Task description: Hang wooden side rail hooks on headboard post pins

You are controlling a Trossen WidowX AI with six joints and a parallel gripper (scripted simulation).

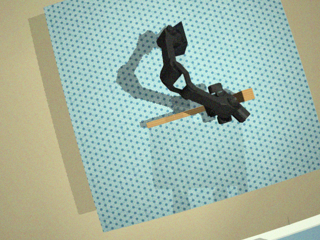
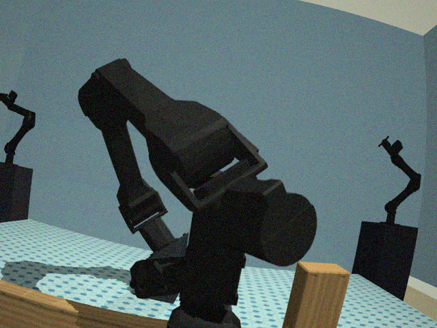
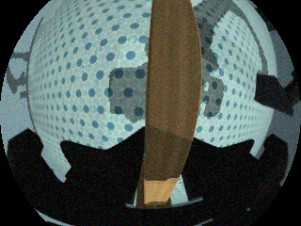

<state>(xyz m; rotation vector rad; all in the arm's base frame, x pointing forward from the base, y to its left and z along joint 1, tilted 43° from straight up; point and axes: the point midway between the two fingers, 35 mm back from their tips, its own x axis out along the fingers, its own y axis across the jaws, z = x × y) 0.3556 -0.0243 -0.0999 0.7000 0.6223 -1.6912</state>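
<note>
Right now my gripper tip is 20 mm short of the headboard post, 110 mm to the right of it and 40 mm below it.
</note>
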